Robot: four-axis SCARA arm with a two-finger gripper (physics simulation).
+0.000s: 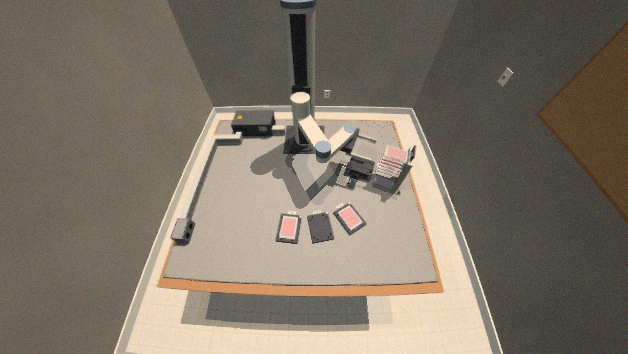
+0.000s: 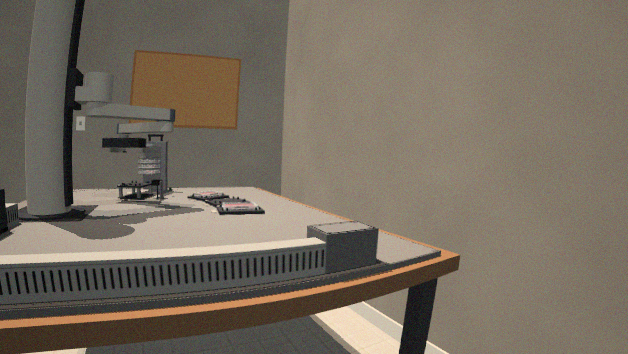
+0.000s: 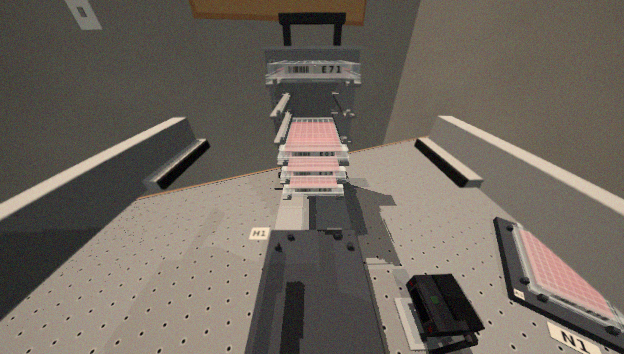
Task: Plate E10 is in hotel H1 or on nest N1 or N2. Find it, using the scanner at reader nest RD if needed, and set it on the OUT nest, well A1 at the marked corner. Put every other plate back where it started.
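Frame: origin at the arm's base, x right, y ahead, z up, level; millimetres.
Where they show: gripper, fingertip midpoint: (image 1: 373, 150) (image 2: 139, 150) (image 3: 312, 130); arm's base, link origin: (image 1: 304, 140) (image 2: 50, 216).
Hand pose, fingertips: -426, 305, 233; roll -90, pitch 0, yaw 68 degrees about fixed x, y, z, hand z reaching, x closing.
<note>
Things, the pixels of their top centre, and the offset from my fingertips, as dx, dy, dz. "spot": a spot on its surface instead.
- reader nest RD, top centre: (image 3: 314, 291) (image 2: 135, 182) (image 1: 361, 164) +41, -15, -150
- hotel's top plate, top centre: (image 3: 312, 61) (image 1: 396, 153) -119, +49, +34
- upper plate, top centre: (image 3: 312, 130) (image 1: 392, 162) -119, +49, -50
- Nest N1, surface spot: (image 3: 505, 265) spot: +107, +277, -213
- OUT nest, top centre: (image 2: 227, 198) (image 1: 320, 226) +312, +391, -198
- black scanner, top centre: (image 3: 448, 299) (image 2: 157, 179) (image 1: 355, 176) +98, +94, -136
- dark box, surface spot: (image 1: 253, 121) spot: +809, -376, -105
- pale slotted duct, surface spot: (image 2: 165, 265) spot: +1131, +109, -174
- grey box, top centre: (image 2: 343, 227) (image 1: 179, 228) +1094, +445, -145
- hotel's black handle, surface spot: (image 3: 312, 19) spot: -187, +76, +82
My gripper (image 1: 364, 148) (image 2: 120, 150) (image 3: 312, 130) is open and empty, facing hotel H1 (image 1: 404, 175) (image 2: 163, 160) (image 3: 312, 100) from above reader nest RD (image 1: 360, 167) (image 3: 320, 260). The hotel's top plate (image 3: 313, 71) reads E71. Below a gap with bare rails are an upper plate (image 3: 313, 135), its label blurred, and two lower plates with unreadable labels. RD holds no plate. Nest N1 (image 3: 505, 265) bears a pink plate (image 1: 350, 217) (image 3: 565, 272). The OUT nest (image 1: 320, 228) is bare. Another pink plate (image 1: 288, 227) (image 2: 239, 206) lies on N2. Their labels are not readable.
The black scanner (image 3: 445, 305) stands beside RD. A dark box (image 1: 253, 121) is at the back left. A pale slotted duct (image 1: 201, 177) (image 2: 165, 265) runs along the left side to a grey box (image 1: 182, 231) (image 2: 345, 247). The hotel's black handle (image 3: 312, 19) rises above it.
</note>
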